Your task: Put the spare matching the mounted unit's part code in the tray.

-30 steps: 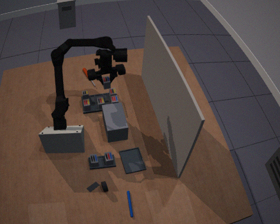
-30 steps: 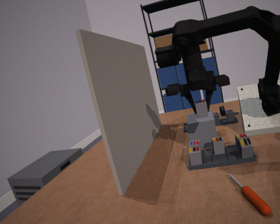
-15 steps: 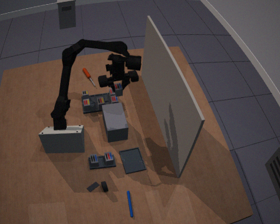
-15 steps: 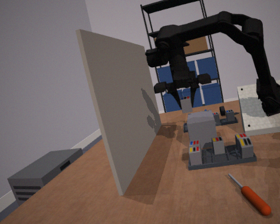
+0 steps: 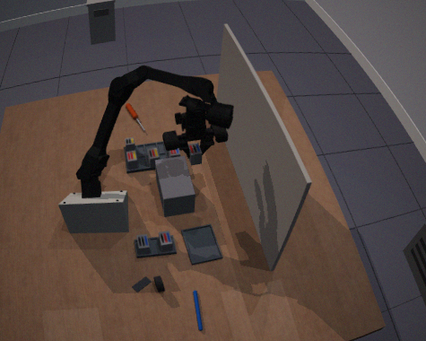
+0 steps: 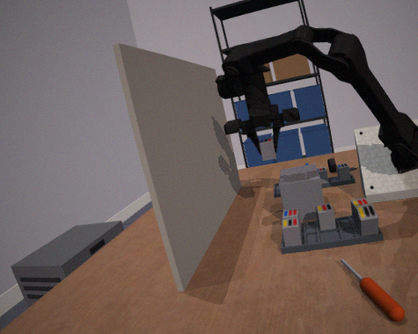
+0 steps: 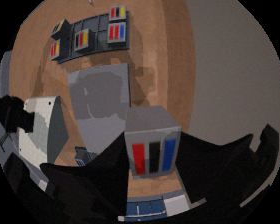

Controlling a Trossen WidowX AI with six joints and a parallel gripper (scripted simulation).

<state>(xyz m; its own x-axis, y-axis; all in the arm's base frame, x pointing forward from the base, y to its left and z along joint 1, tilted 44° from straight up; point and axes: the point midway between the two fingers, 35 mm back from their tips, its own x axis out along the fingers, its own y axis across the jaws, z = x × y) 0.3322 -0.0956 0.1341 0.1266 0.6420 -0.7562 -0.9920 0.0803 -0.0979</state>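
Now: the tray 220 mm to the right of my gripper tip, 160 mm below it and 20 mm behind it. Also, from my gripper tip: grey mounted unit (120 mm below, 70 mm behind); tall grey panel (170 mm ahead, 60 mm above, 20 mm to the right); grey spare (20 mm above).
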